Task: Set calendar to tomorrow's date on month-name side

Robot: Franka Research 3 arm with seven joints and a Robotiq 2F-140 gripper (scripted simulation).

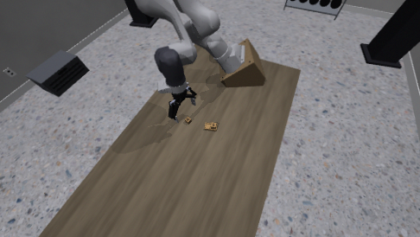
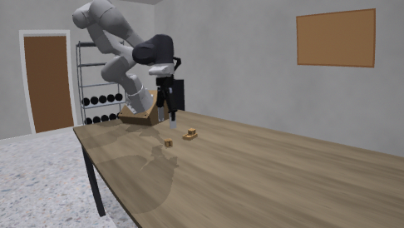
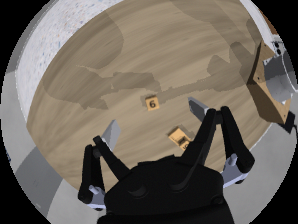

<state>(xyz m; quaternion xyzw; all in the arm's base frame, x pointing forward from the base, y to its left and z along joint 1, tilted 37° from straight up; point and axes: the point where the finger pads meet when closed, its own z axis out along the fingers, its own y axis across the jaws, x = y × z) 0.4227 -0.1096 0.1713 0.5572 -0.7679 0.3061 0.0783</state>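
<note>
Now: the cube 10 cm below my hand. The rest, counted from my hand: tray (15 cm to the left, 10 cm below).
</note>
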